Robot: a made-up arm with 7 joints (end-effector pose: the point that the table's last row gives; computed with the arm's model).
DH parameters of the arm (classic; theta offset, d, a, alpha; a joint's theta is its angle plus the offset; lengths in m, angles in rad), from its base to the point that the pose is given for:
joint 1: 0 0.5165 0 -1.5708
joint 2: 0 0 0 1.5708
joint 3: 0 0.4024 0.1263 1.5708
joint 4: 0 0 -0.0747 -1.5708
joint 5: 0 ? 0 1.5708
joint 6: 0 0 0.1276 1.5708
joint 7: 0 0 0 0
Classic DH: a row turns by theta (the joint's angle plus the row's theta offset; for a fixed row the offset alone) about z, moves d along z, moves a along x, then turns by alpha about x.
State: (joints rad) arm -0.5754 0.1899 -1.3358 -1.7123 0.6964 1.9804 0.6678
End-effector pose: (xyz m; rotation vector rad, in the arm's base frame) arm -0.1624 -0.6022 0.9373 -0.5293 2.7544 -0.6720
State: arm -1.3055 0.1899 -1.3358 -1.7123 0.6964 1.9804 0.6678
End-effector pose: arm -0.5226 -0.3404 0.9373 0.5159 2.9144 -0.8030
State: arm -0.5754 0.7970 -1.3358 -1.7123 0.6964 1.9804 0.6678
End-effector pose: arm 0.0103 -0.7142 0.7529 0.6283 -2.9027 0.0620
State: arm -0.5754 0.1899 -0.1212 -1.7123 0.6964 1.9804 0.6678
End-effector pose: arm 0.5035 -0.4519 0.8457 -1.7329 1.8231 -0.1134
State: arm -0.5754 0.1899 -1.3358 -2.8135 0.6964 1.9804 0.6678
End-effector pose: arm -0.1599 -0.3501 0.5046 0.0975 2.3859 0.5729
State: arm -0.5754 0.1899 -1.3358 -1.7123 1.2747 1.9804 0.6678
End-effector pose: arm -0.1799 -0.5913 0.9169 -0.2029 2.2389 -0.9680
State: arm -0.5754 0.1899 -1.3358 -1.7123 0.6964 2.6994 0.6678
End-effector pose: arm -0.1731 -0.5431 1.0041 0.2320 -2.5740 1.3964
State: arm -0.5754 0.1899 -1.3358 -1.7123 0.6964 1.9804 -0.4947
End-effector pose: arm -0.1624 -0.6022 0.9373 2.0856 -2.1462 0.8179
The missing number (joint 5, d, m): 0.3478
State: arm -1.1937 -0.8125 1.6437 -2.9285 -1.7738 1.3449 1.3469
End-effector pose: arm 0.2972 0.0806 0.4917 0.4500 0.2900 0.4710
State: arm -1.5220 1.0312 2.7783 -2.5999 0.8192 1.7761 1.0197
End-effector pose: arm 0.1687 0.1821 0.8941 -2.2768 -0.3076 1.2936
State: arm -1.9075 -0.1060 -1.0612 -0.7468 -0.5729 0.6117 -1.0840
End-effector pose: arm -0.4005 0.0542 1.2316 -1.1486 2.6918 0.2726
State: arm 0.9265 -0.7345 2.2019 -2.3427 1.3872 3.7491 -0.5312
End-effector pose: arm -0.4766 -0.0106 0.6247 -0.6850 -1.9055 -0.9437
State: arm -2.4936 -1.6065 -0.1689 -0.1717 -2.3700 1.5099 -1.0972
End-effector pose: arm 0.6919 0.5576 0.6105 -1.5561 -2.0317 -0.2556
